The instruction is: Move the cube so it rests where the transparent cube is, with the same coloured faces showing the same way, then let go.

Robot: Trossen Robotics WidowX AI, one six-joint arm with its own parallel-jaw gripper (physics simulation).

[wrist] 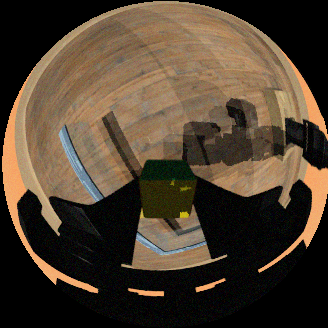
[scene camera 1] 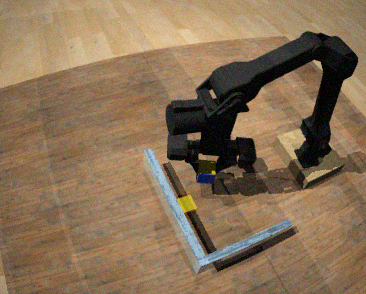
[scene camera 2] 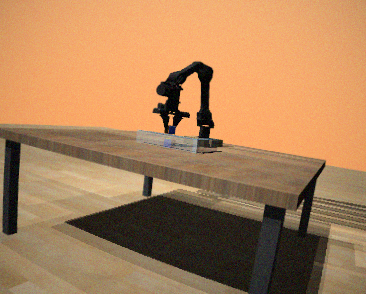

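Observation:
The cube is held between the fingers, a little above the table. It has a shaded yellow top and a blue side in scene camera 1, and a dark green face beside the yellow one in the wrist view. My gripper points down and is shut on the cube. The transparent cube shows a yellow top beside the long wall, to the lower left of the held cube in scene camera 1. In scene camera 2 it is a faint blue patch behind the wall, lower than the held cube.
A low, pale blue L-shaped wall stands on the wooden table. Its short arm runs to the right in scene camera 1. The arm's base stands on a wooden block to the right.

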